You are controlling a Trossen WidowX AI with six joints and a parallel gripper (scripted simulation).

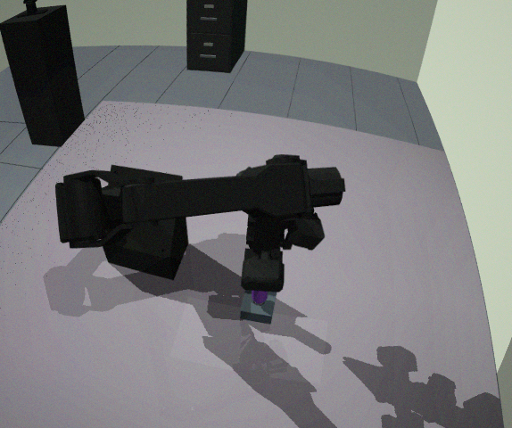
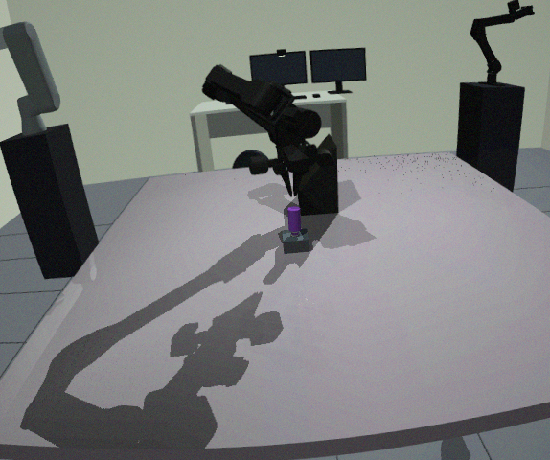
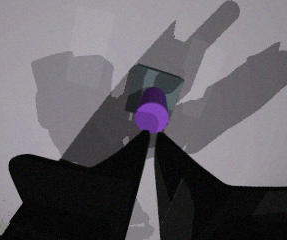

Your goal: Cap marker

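Now: gripper tip 6 cm above the purple marker cap.
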